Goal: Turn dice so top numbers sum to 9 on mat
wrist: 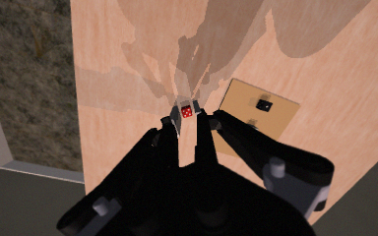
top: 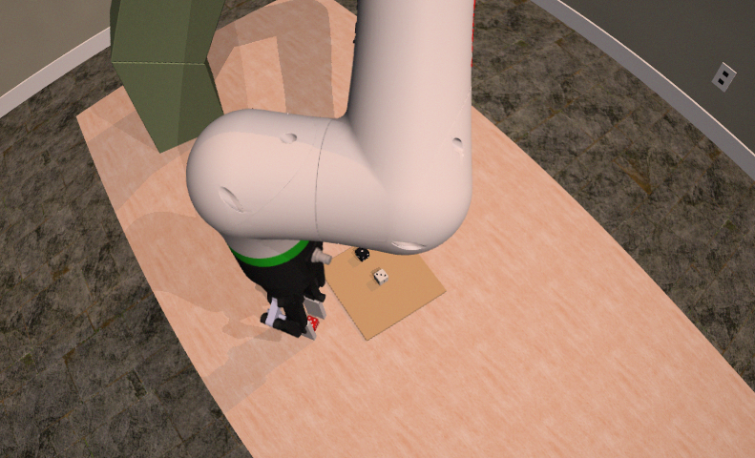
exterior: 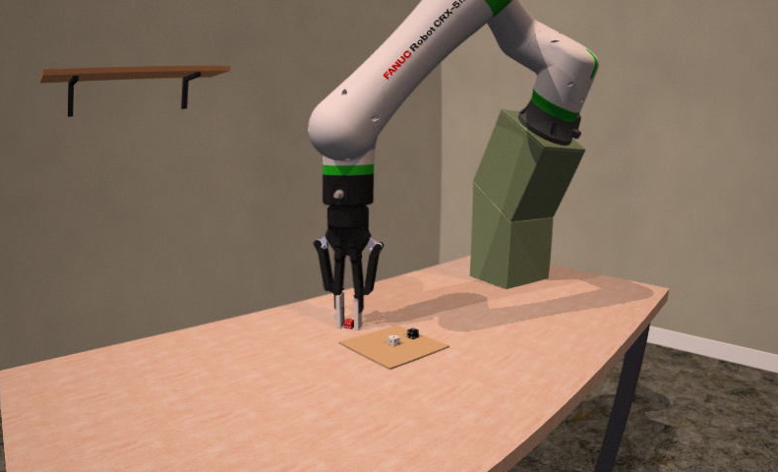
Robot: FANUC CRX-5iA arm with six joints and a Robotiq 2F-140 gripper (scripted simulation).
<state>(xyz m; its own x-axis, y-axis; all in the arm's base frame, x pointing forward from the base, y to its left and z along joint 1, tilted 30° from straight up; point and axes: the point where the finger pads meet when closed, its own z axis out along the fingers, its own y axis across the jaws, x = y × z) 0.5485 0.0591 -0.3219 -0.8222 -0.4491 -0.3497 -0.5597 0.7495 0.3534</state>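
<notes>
My hand is 30 mm above the red die. The rest, counted from my hand: tan square mat: 120 mm to the left, 30 mm below; then black die: 50 mm behind, 120 mm to the left, 20 mm below; then white die: 120 mm to the left, 20 mm below.
</notes>
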